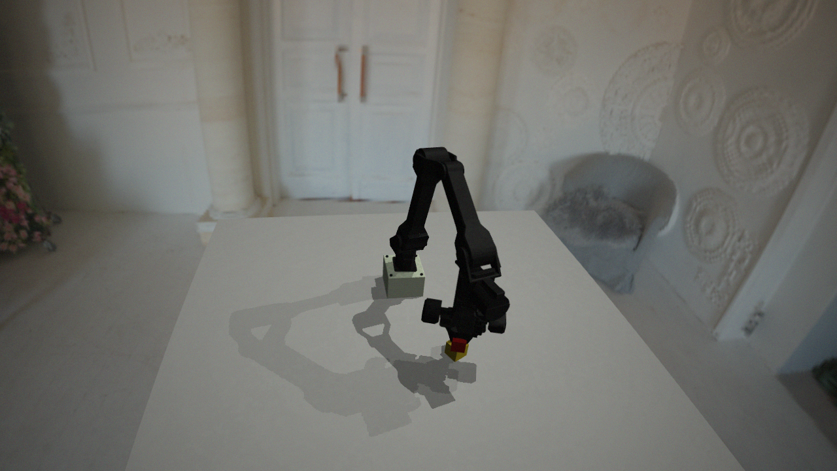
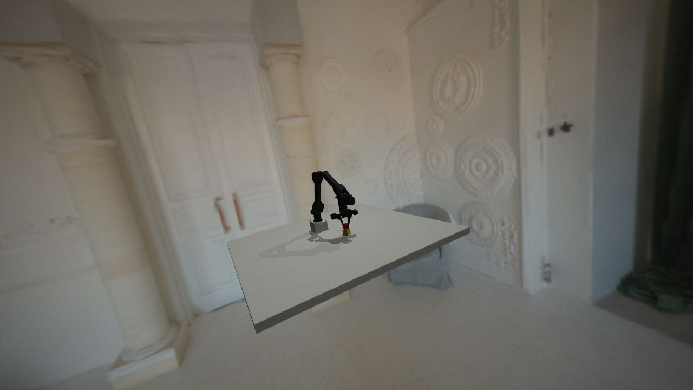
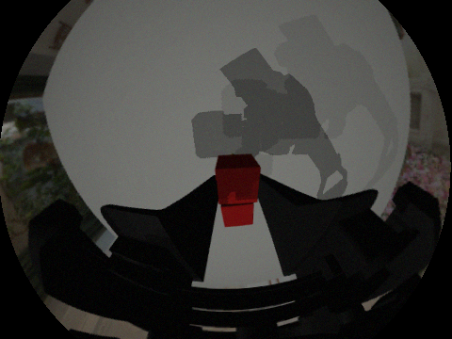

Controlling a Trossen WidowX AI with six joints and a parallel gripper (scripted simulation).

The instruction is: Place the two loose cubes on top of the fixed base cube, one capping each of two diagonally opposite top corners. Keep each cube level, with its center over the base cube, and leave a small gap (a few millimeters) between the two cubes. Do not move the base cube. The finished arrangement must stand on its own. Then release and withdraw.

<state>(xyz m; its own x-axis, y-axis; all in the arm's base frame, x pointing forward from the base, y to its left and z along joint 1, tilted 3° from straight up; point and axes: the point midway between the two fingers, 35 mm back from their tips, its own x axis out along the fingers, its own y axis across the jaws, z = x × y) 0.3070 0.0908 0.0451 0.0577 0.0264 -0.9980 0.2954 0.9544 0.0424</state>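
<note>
The yellow cube lies 2 cm behind my gripper tip, 1 cm to the left of it and 5 cm below it. The rest, counted from my gripper tip: red cube (right at my gripper tip).
</note>
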